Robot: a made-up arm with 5 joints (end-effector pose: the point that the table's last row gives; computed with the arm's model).
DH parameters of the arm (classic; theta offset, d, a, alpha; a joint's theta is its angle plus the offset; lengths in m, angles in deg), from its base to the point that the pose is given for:
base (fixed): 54.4 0 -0.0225 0
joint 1: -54.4 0.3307 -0.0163 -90
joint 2: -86.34 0 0.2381 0
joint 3: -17.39 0 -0.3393 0
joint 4: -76.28 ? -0.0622 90
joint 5: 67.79 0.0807 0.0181 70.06
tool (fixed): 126.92 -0.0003 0 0
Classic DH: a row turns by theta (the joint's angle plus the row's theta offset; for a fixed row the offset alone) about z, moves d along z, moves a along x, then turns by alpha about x.
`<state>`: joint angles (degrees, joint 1 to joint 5).
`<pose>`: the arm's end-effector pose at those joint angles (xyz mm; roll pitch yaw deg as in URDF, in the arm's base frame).
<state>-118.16 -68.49 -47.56 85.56 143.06</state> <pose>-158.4 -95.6 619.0 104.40 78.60 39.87</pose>
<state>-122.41 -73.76 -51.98 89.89 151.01</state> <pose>-140.0 -43.4 648.9 67.75 79.55 -7.07</pose>
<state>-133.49 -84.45 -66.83 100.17 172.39</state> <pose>-45.4 90.0 701.2 23.54 62.68 -76.35</pose>
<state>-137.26 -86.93 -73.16 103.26 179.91</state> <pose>1.4 129.8 709.4 21.52 54.40 -86.28</pose>
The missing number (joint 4, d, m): -0.0821
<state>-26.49 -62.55 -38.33 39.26 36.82</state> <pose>129.1 -161.4 615.7 -175.04 14.97 -68.78</pose>
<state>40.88 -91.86 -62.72 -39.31 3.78</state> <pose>-167.2 -237.5 735.0 -45.87 -38.45 -100.98</pose>
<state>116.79 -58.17 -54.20 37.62 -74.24</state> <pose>-7.4 156.4 690.3 89.25 -20.41 137.96</pose>
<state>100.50 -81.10 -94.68 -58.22 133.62</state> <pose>150.3 -411.5 700.6 110.21 -77.08 -70.61</pose>
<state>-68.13 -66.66 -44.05 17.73 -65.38</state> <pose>-40.1 -168.7 679.0 91.64 -40.54 -49.15</pose>
